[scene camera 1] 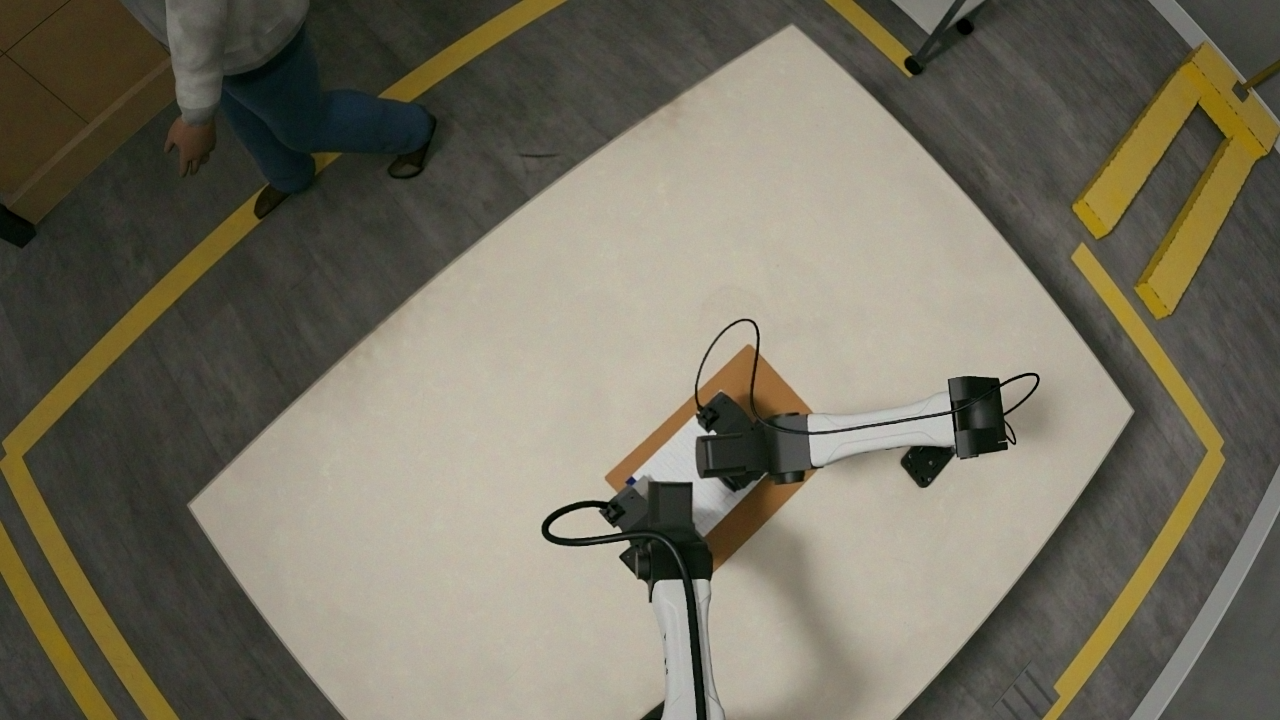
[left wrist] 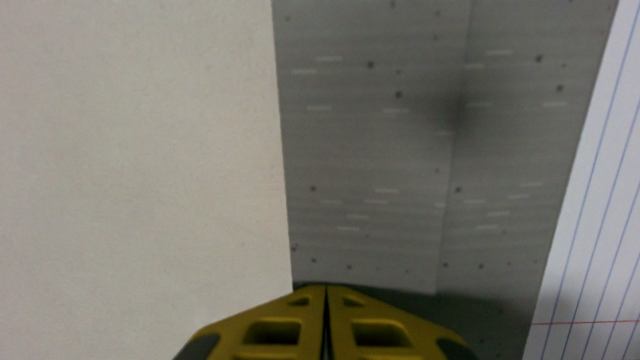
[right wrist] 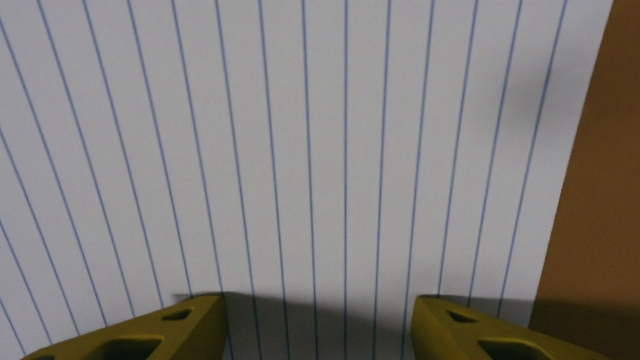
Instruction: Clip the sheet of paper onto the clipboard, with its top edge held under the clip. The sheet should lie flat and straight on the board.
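The brown clipboard [scene camera 1: 771,376] [right wrist: 605,200] lies on the table, partly hidden under both arms. The white ruled sheet [scene camera 1: 673,458] [left wrist: 595,175] [right wrist: 325,150] lies flat on it. In the left wrist view the clip's grey metal plate [left wrist: 370,150] runs down the middle, with the sheet beside its right edge; whether the sheet's top edge is under it cannot be seen. My left gripper [left wrist: 326,300] is shut, fingertips together, over or at the clip plate. My right gripper [right wrist: 319,312] is open, with its fingers low over the sheet and nothing held between them.
The light table [scene camera 1: 501,358] [left wrist: 140,150] surrounds the clipboard. The left arm reaches in from the bottom and the right arm from the right, their wrists close together above the board. A small blue item [scene camera 1: 630,481] shows beside the left wrist. A person stands beyond the table, upper left.
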